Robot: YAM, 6 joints.
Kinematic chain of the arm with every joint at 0, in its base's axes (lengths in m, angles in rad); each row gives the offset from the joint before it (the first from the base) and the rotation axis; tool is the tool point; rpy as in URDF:
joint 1: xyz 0 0 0.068 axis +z
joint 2: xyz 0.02 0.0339 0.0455 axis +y
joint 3: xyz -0.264 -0.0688 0 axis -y
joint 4: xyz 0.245 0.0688 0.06 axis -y
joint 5: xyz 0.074 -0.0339 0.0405 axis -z
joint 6: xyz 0.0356 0 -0.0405 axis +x
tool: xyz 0 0 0 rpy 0 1.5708 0
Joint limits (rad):
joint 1: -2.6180..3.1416
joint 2: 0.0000..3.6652
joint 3: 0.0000..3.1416
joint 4: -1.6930..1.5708
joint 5: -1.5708..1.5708
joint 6: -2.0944..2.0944
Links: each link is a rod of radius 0.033 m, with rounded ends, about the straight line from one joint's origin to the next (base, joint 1, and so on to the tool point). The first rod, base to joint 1, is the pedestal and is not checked.
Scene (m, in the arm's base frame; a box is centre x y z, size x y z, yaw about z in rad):
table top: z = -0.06
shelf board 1: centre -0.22 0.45 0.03 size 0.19 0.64 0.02 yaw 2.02
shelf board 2: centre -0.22 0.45 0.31 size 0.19 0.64 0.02 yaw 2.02
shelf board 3: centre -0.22 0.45 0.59 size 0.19 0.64 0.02 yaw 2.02
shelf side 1: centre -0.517 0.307 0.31 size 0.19 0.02 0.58 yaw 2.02
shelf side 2: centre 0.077 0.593 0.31 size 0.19 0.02 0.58 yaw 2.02
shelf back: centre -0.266 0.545 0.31 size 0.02 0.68 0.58 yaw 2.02
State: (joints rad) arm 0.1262 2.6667 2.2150 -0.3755 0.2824 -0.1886
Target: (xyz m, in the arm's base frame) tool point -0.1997 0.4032 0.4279
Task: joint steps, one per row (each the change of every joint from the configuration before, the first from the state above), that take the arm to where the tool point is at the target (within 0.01 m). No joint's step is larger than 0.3 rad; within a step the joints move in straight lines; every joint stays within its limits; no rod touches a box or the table.
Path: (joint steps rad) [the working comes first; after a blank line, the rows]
Joints at the target: 2.0421 1.9672 2.1832 -0.5934 0.1456 -0.1886
Straight joint move there: touches shelf board 2, shelf side 2.

1: 0.1606 -0.2686 -0.0150 -0.0384 0.0334 -0.0028
2: 0.1606 -0.2686 -0.0150 -0.0385 0.0335 -0.0027
3: 0.1606 -0.2686 -0.0150 -0.0384 0.0334 -0.0028
4: 0.2869 0.0213 0.0026 -0.0205 -0.0474 0.0017
5: 0.2868 0.0212 0.0027 -0.0205 -0.0474 0.0016
6: 0.2868 0.0213 0.0026 -0.0206 -0.0475 0.0017
7: 0.2868 0.0213 0.0027 -0.0205 -0.0474 0.0016
8: 0.2868 0.0212 0.0026 -0.0205 -0.0474 0.0017

